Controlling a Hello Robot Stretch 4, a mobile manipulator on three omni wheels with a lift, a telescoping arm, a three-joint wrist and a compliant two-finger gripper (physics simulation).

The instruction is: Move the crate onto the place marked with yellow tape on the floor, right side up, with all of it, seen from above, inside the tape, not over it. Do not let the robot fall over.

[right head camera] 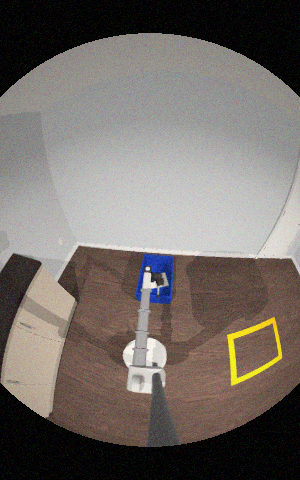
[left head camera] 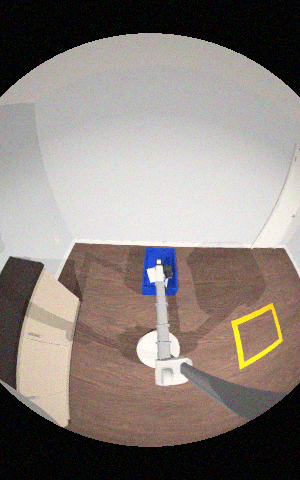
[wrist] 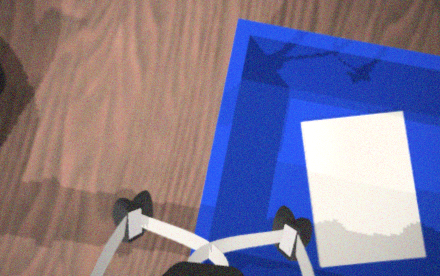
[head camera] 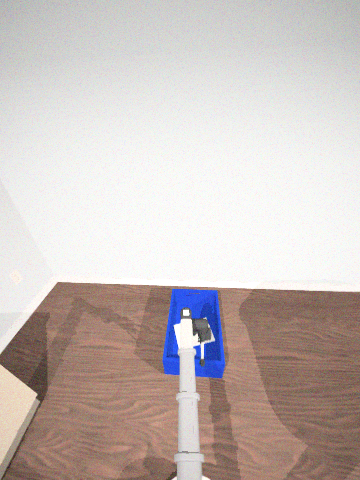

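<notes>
The gripper [wrist: 213,214] is visible, as are a white flat box [wrist: 364,205] and a blue crate [head camera: 205,304]. The crate also appears in the wrist view [wrist: 278,77], the left head camera view [left head camera: 167,255] and the right head camera view [right head camera: 165,264].
</notes>
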